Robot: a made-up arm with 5 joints. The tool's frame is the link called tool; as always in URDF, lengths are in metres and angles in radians.
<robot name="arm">
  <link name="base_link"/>
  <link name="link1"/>
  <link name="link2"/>
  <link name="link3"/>
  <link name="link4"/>
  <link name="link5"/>
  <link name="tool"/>
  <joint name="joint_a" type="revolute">
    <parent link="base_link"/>
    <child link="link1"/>
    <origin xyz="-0.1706 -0.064 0.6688" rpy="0 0 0"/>
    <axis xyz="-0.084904 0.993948 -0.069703"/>
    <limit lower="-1.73" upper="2.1" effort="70" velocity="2.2"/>
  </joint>
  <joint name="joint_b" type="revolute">
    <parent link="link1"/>
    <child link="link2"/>
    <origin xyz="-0.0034 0 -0.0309" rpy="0 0 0"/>
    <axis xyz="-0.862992 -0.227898 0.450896"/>
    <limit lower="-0.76" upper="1.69" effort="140" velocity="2.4"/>
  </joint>
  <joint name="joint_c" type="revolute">
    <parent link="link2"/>
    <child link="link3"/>
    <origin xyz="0.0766 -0.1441 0.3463" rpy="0 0 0"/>
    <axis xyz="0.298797 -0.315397 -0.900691"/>
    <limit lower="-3.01" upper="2.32" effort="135" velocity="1.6"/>
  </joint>
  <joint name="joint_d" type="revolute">
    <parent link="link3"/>
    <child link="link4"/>
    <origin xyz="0.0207 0.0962 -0.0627" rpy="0 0 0"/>
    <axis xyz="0 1 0"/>
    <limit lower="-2" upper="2.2" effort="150" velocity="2.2"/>
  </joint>
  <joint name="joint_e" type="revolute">
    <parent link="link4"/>
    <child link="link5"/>
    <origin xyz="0.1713 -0.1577 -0.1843" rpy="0 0 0"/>
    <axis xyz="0 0 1"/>
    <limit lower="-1.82" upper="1.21" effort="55" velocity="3"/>
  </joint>
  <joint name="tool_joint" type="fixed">
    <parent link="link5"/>
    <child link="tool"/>
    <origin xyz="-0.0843 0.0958 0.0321" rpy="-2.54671 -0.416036 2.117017"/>
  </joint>
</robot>
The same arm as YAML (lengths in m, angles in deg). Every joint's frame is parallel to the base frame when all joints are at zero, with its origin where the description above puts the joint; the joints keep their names.
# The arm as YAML. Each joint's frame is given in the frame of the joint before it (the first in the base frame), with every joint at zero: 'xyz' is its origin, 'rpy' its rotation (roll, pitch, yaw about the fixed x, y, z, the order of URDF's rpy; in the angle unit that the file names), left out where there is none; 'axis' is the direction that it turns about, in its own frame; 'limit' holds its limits. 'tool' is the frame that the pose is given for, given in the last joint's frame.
units:
  length: m
  angle: deg
joints:
  - name: joint_a
    type: revolute
    origin:
      xyz: [-0.1706, -0.064, 0.6688]
    axis: [-0.084904, 0.993948, -0.069703]
    limit:
      lower: -99.12
      upper: 120.32
  - name: joint_b
    type: revolute
    origin:
      xyz: [-0.0034, 0.0, -0.0309]
    axis: [-0.862992, -0.227898, 0.450896]
    limit:
      lower: -43.54
      upper: 96.83
  - name: joint_c
    type: revolute
    origin:
      xyz: [0.0766, -0.1441, 0.3463]
    axis: [0.298797, -0.315397, -0.900691]
    limit:
      lower: -172.46
      upper: 132.93
  - name: joint_d
    type: revolute
    origin:
      xyz: [0.0207, 0.0962, -0.0627]
    axis: [0.0, 1.0, 0.0]
    limit:
      lower: -114.59
      upper: 126.05
  - name: joint_e
    type: revolute
    origin:
      xyz: [0.1713, -0.1577, -0.1843]
    axis: [0.0, 0.0, 1.0]
    limit:
      lower: -104.28
      upper: 69.33
tool:
  origin:
    xyz: [-0.0843, 0.0958, 0.0321]
    rpy: [-145.92, -23.84, 121.3]

